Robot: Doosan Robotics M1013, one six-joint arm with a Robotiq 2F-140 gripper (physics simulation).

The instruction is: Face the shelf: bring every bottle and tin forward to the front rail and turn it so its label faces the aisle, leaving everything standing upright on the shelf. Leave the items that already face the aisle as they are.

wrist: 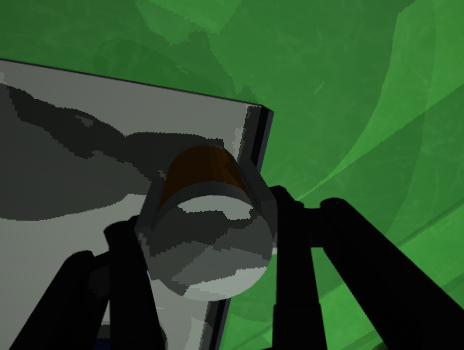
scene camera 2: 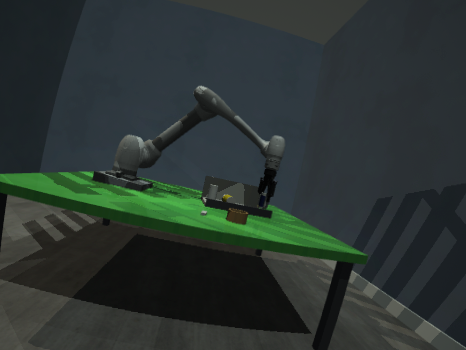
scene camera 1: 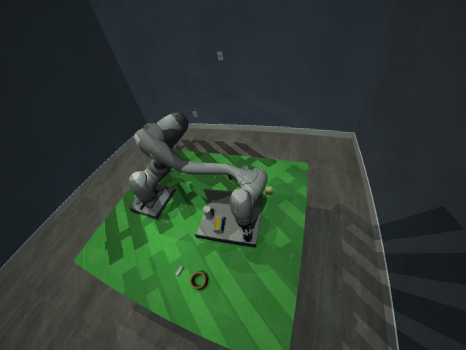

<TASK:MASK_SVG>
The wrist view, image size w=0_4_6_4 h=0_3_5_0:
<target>my gripper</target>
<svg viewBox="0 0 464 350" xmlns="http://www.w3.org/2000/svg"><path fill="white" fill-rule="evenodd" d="M164 177L152 180L139 215L132 216L128 221L113 223L104 229L103 232L109 246L109 251L95 257L92 251L80 251L72 254L64 261L9 350L93 350L108 302L110 308L110 350L166 350L147 274L148 270L151 281L158 279L151 266L149 245L165 185ZM240 161L242 173L271 230L273 238L272 255L277 254L276 305L273 307L272 347L262 350L328 350L311 248L323 247L325 254L389 350L464 350L464 309L346 200L332 197L321 201L320 208L304 208L304 204L294 200L285 187L280 185L268 187L251 159Z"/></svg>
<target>dark blue tin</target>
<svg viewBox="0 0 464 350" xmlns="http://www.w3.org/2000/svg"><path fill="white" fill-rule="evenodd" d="M195 143L182 149L173 158L169 166L150 240L149 257L154 273L172 292L197 301L219 301L246 291L262 277L272 257L273 238L268 223L233 155L217 144Z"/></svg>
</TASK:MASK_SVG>
